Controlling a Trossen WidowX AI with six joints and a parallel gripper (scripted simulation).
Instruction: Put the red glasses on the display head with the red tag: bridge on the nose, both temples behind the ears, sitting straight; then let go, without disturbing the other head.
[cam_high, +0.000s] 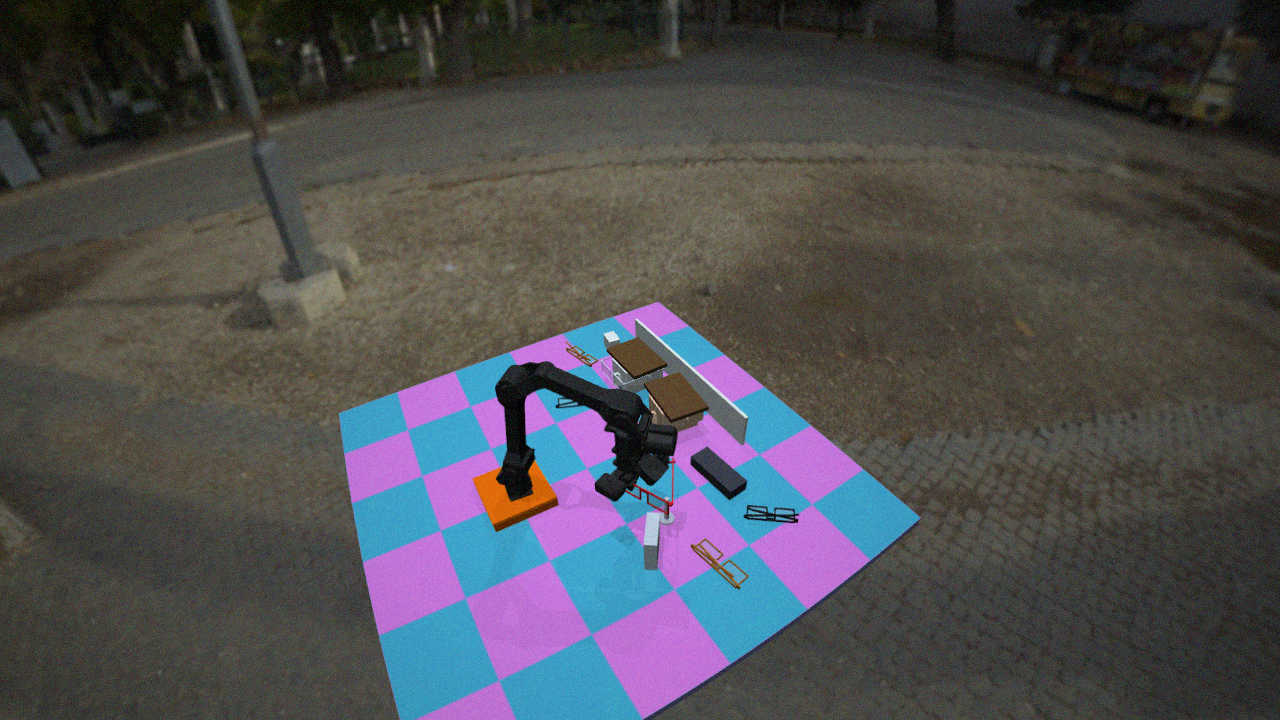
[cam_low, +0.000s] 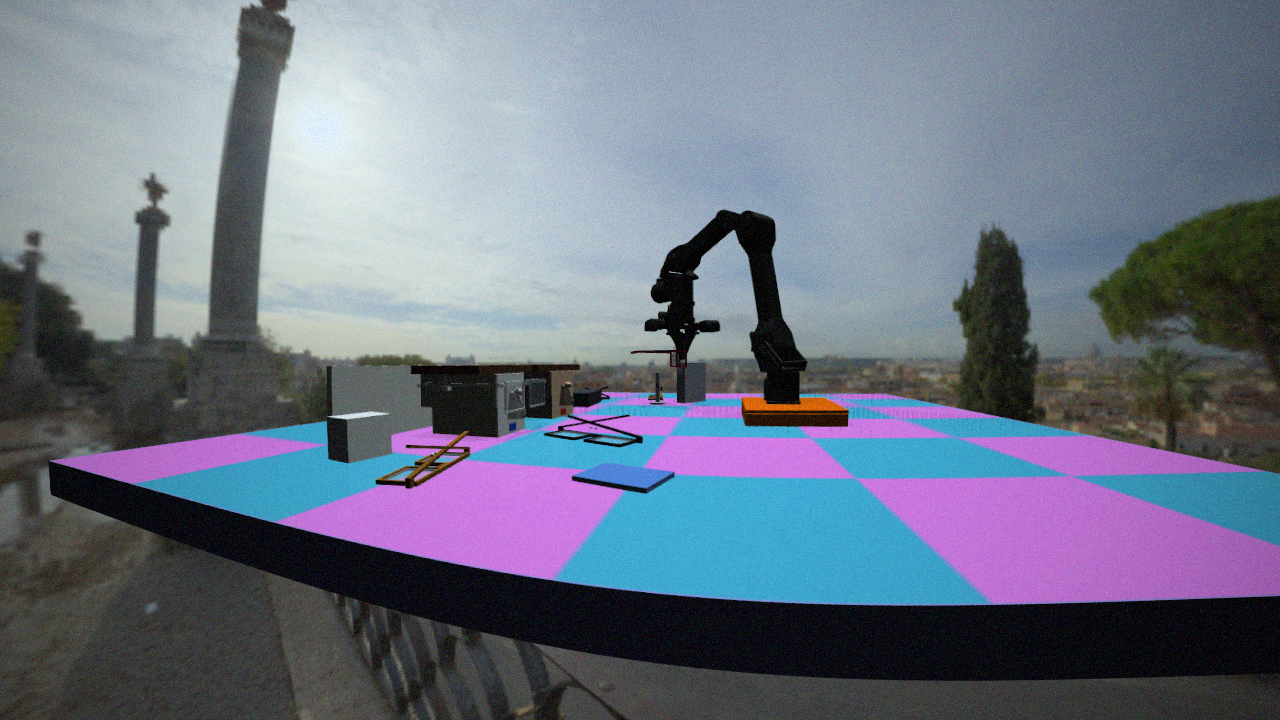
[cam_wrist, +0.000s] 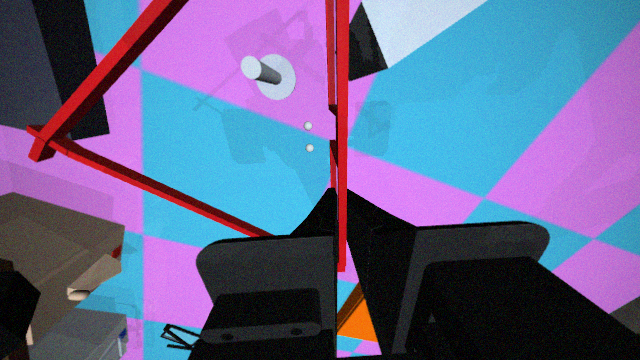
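The post lies 9 cm below my gripper tip, 8 cm ahead of it and 4 cm to the right of it. Also, from my gripper tip: pale translucent head (48 cm to the left, 22 cm ahead, 6 cm below); then skin-coloured head (26 cm to the left, 24 cm ahead, 6 cm below); then black box (26 cm ahead, 10 cm below, 2 cm to the left).
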